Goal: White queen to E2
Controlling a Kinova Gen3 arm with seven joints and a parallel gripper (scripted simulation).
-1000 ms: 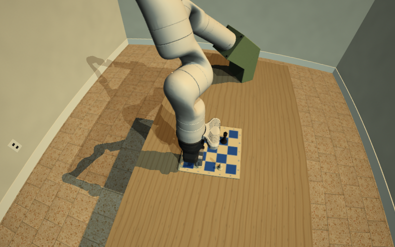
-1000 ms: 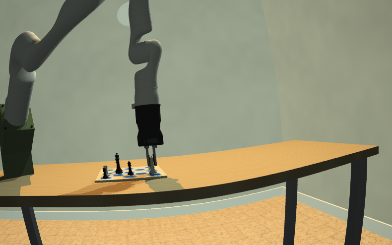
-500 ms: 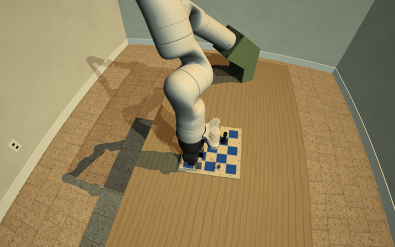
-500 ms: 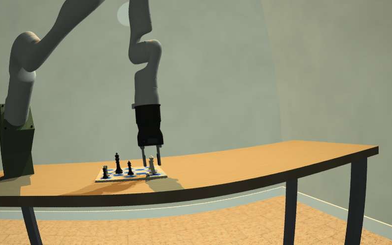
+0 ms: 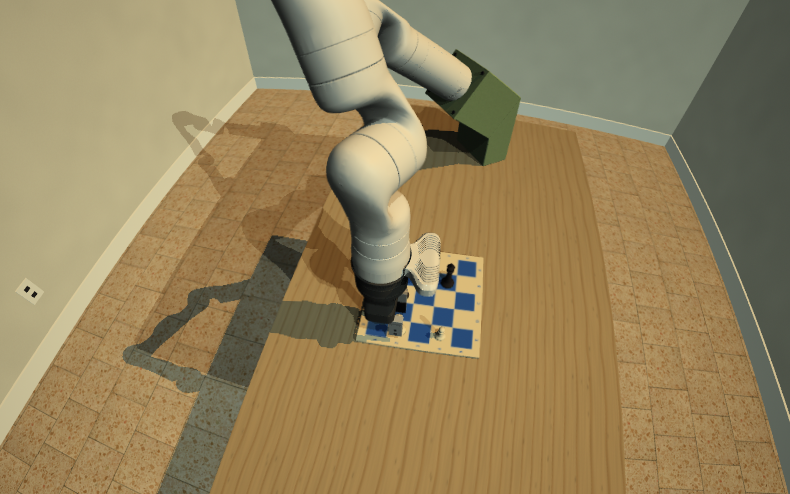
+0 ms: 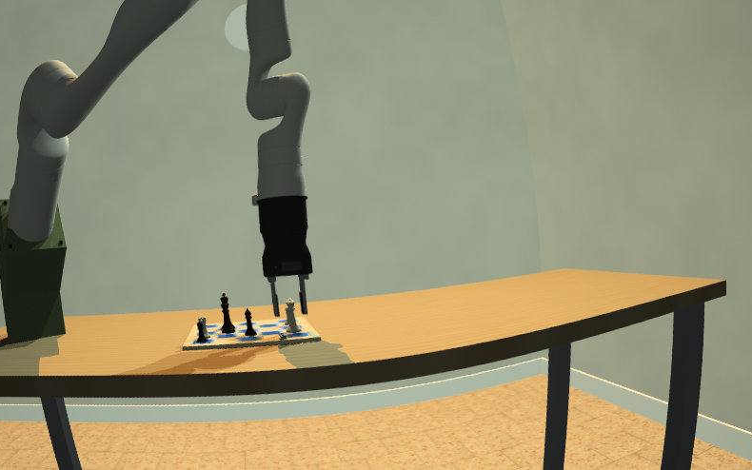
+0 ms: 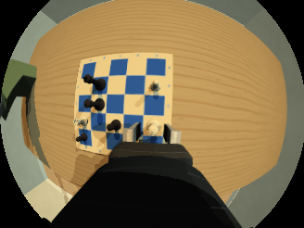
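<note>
Now: hand 20 mm above the white queen. Round my hand: small white piece: 70 mm to the left, 30 mm below, 30 mm ahead; blue-and-cream chessboard: 60 mm to the left, 60 mm behind, 50 mm below.
</note>
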